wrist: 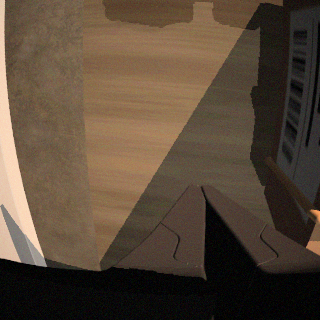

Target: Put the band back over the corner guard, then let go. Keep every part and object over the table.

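My gripper is shut and empty at the lower middle of the wrist view, its two dark brown fingertips together over the wooden table. A thin brown strip, which may be the band, slants down to the right of the fingertips, apart from them, and ends in a bright orange piece at the right edge. A small peach-orange surface shows below that piece. I cannot tell whether either is the corner guard, since most of that area is cut off by the frame edge and the right finger.
A blue-grey slotted panel stands along the right edge, with dark shadow beside it. The wooden table top spans the middle, partly shaded. A mottled grey-brown strip and a pale curved surface lie at the left.
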